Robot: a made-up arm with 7 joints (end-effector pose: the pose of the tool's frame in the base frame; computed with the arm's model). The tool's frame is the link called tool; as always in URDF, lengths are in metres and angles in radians. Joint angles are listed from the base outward.
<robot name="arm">
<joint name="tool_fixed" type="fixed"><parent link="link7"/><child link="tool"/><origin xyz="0 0 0" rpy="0 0.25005 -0.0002"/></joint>
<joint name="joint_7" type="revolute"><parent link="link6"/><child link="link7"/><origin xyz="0.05 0 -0.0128"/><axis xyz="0.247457 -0.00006 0.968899"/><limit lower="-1.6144" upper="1.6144"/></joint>
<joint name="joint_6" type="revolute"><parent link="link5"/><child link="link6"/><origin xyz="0.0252 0 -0.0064"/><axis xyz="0.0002 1 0.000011"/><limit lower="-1.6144" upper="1.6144"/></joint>
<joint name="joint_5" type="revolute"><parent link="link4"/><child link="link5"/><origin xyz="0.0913 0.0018 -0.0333"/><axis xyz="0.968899 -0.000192 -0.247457"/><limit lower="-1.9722" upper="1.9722"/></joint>
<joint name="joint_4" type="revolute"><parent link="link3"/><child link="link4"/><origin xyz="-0.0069 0 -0.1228"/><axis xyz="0.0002 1 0.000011"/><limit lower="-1.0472" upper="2.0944"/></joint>
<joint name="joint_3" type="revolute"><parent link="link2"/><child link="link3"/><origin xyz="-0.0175 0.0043 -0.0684"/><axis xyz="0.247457 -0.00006 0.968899"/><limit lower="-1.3" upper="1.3"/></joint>
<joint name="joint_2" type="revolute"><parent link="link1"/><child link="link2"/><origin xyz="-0.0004 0.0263 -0.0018"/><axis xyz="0.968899 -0.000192 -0.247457"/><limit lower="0" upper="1.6"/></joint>
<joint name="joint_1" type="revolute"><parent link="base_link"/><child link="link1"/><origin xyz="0 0 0"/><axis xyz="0.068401 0.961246 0.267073"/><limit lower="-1.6" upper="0.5"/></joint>
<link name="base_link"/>
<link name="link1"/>
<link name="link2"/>
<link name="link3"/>
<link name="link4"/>
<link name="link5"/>
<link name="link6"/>
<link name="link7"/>
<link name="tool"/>
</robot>
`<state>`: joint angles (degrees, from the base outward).
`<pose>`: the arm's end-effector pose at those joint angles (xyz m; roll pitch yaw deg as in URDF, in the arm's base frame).
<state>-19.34 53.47 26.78 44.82 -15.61 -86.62 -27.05</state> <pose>0.1500 0.2639 -0.0789 77.87 -34.70 -37.17</pose>
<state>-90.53 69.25 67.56 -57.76 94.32 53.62 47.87</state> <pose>-0.0385 0.1444 0.0547 -3.71 45.25 -129.80</pose>
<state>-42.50 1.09 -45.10 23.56 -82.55 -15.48 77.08</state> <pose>0.2240 -0.1228 -0.1832 -26.07 58.46 23.46</pose>
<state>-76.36 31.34 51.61 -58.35 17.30 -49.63 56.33</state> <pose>0.0643 0.0793 0.0594 -148.59 20.24 173.05</pose>
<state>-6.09 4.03 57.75 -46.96 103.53 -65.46 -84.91</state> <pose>0.0989 0.1266 -0.1108 175.44 39.23 75.12</pose>
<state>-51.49 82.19 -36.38 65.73 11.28 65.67 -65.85</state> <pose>0.1425 0.3447 -0.0100 104.93 56.77 126.08</pose>
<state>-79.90 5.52 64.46 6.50 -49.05 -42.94 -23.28</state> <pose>0.2480 0.1593 -0.0033 -125.00 -32.68 112.64</pose>
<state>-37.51 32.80 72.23 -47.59 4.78 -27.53 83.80</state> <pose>0.0577 0.1544 0.0327 -111.70 5.16 161.72</pose>
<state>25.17 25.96 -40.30 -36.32 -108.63 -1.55 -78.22</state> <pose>0.0218 -0.0122 -0.1876 -137.51 -56.68 7.96</pose>
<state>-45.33 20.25 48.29 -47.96 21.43 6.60 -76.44</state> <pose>0.1311 0.1388 0.0278 73.13 -18.35 -26.27</pose>
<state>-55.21 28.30 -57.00 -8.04 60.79 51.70 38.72</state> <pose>0.2452 -0.0482 -0.1036 104.95 -56.30 -26.72</pose>
